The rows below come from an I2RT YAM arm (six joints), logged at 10 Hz.
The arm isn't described. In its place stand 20 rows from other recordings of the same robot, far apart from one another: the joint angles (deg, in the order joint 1, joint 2, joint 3, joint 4, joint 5, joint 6), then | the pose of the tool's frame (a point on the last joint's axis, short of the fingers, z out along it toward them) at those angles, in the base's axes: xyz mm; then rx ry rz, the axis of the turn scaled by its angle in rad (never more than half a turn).
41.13, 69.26, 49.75, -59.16, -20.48, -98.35 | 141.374 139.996 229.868 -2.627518 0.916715 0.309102
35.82, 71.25, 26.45, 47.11, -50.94, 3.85 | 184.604 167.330 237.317 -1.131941 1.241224 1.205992
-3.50, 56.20, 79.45, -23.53, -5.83, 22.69 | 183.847 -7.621 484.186 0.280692 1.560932 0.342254
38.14, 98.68, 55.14, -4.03, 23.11, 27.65 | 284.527 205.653 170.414 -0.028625 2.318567 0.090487
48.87, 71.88, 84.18, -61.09, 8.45, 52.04 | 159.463 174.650 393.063 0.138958 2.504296 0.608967
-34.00, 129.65, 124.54, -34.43, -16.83, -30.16 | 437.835 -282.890 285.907 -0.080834 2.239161 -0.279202
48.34, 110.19, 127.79, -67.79, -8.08, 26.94 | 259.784 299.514 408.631 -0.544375 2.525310 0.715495
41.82, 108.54, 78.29, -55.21, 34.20, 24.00 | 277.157 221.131 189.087 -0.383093 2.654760 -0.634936
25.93, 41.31, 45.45, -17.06, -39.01, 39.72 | 134.825 90.472 342.577 -0.305411 1.958814 1.391803
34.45, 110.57, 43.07, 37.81, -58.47, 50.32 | 265.188 218.717 111.407 -0.425605 2.394853 1.862175
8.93, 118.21, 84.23, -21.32, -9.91, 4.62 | 437.252 74.909 169.297 -0.164449 2.538507 0.312646
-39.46, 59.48, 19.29, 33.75, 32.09, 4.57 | 154.214 -151.439 216.972 1.040397 1.409825 -0.920163
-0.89, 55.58, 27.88, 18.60, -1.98, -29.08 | 223.775 -2.246 253.186 -0.449233 1.683719 -0.355026
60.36, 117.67, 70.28, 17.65, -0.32, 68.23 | 221.278 389.290 153.247 0.160664 2.392301 1.256762
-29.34, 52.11, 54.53, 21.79, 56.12, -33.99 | 147.400 -116.756 430.623 0.908770 1.198648 -1.468760
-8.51, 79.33, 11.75, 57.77, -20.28, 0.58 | 225.187 -21.218 151.042 -0.121624 1.731442 0.206311
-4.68, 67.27, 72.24, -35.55, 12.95, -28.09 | 248.964 -28.385 382.701 -0.298274 2.122439 -0.577162
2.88, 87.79, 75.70, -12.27, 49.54, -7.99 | 351.326 -9.446 344.608 0.375878 1.909168 -0.913323
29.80, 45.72, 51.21, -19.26, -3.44, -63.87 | 155.315 91.412 359.601 -1.360912 1.217457 -0.367142
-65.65, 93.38, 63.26, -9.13, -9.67, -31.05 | 154.734 -327.400 236.973 0.606886 2.264528 -0.698529
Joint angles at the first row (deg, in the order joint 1, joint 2, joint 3, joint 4, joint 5, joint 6):
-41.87 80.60 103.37 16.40 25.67 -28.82
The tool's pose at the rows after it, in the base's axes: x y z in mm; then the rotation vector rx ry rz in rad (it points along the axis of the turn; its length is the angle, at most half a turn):
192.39 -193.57 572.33 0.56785 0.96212 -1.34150
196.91 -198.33 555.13 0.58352 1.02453 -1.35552
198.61 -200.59 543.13 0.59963 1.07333 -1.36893
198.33 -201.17 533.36 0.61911 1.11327 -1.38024
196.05 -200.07 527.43 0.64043 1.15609 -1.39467
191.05 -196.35 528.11 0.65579 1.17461 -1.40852
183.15 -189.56 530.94 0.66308 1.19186 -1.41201
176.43 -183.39 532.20 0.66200 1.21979 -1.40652
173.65 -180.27 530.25 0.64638 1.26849 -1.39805
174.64 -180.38 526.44 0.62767 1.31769 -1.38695
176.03 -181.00 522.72 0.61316 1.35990 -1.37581
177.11 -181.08 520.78 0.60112 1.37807 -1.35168
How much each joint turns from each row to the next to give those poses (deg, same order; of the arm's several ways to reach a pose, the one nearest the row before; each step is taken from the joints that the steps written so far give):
0.00 -0.50 -4.02 -0.28 0.59 -0.57
0.00 -0.79 -3.83 -0.22 0.94 -0.41
0.00 -0.75 -2.60 -0.70 1.01 -0.35
0.00 -0.91 -2.25 -0.85 1.13 -0.13
0.00 -0.99 -1.22 -2.08 1.32 -0.22
0.00 -1.07 -0.15 -1.88 1.04 -0.33
0.00 -1.68 0.00 -2.64 0.42 0.02
0.00 -1.55 0.00 -3.11 -0.20 0.29
0.00 -0.90 0.00 -3.32 -0.89 0.02
0.00 -0.13 0.00 -2.55 -1.07 0.00
0.00 0.02 0.00 -2.10 -0.88 0.06
0.00 0.00 0.00 -1.14 -1.20 0.77

